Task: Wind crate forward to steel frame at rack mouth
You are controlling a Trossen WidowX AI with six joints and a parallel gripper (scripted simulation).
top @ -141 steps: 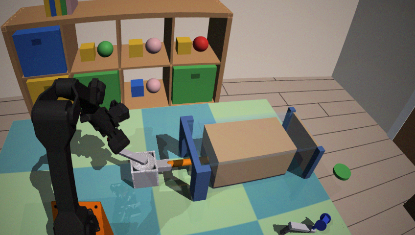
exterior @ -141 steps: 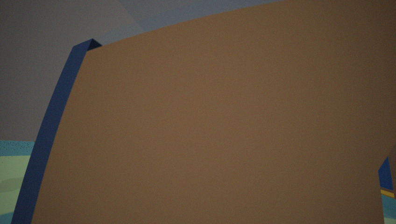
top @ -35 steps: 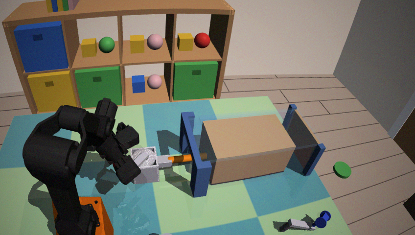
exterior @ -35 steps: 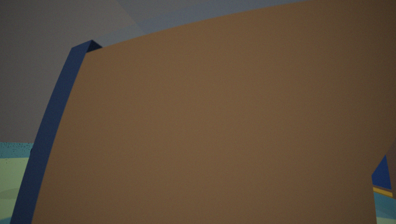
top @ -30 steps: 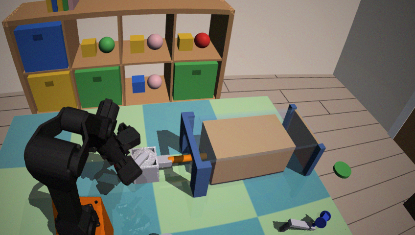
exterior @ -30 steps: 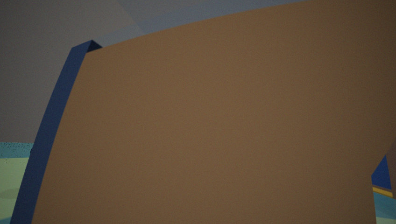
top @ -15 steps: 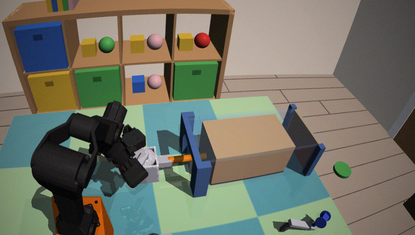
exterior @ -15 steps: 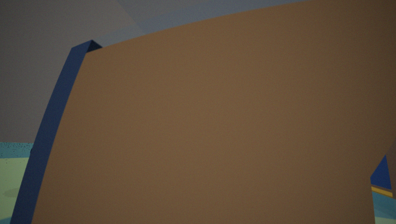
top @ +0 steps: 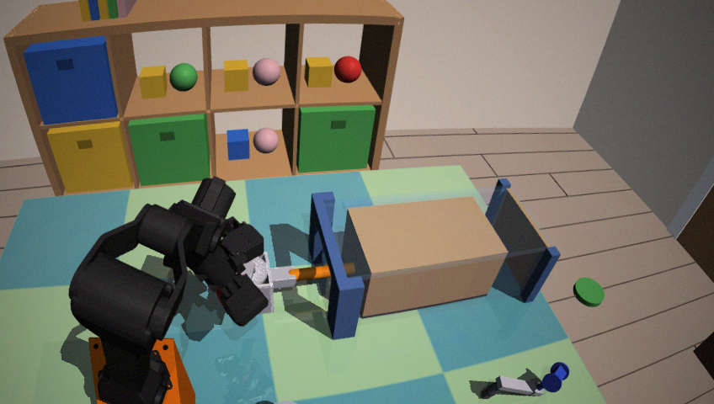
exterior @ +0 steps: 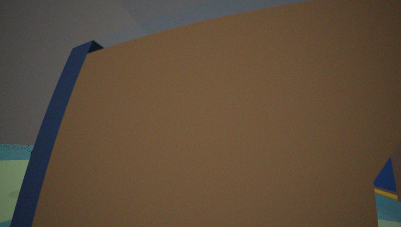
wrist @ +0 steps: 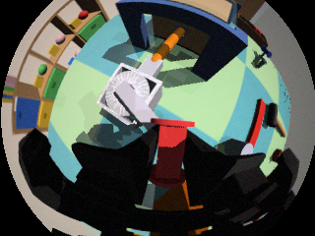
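My gripper tip is now 180 mm short of the blue frame, 70 mm to the right of it and 30 mm above it. Also, from my gripper tip: crank handle (30 mm to the left, 30 mm below); red knob (20 mm behind, 10 mm to the right); grey winch (100 mm below, 80 mm to the left, 10 mm ahead).
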